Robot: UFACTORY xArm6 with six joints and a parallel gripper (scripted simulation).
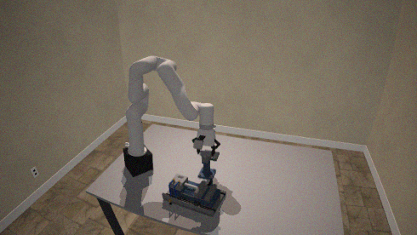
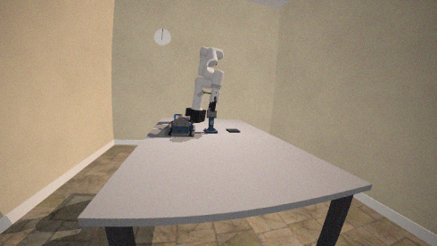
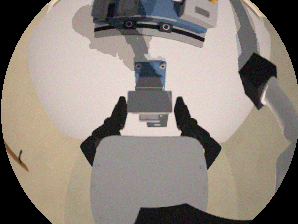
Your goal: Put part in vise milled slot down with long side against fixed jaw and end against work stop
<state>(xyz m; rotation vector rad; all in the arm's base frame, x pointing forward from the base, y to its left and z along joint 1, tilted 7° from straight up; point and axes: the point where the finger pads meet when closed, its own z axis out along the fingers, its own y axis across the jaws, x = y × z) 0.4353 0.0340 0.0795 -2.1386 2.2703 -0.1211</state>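
Now: hand 1 cm above the part. The rest, counted from my hand: vise (21 cm to the right, 13 cm below, 1 cm behind); then dark infeed plate (19 cm to the left, 16 cm below, 1 cm behind).
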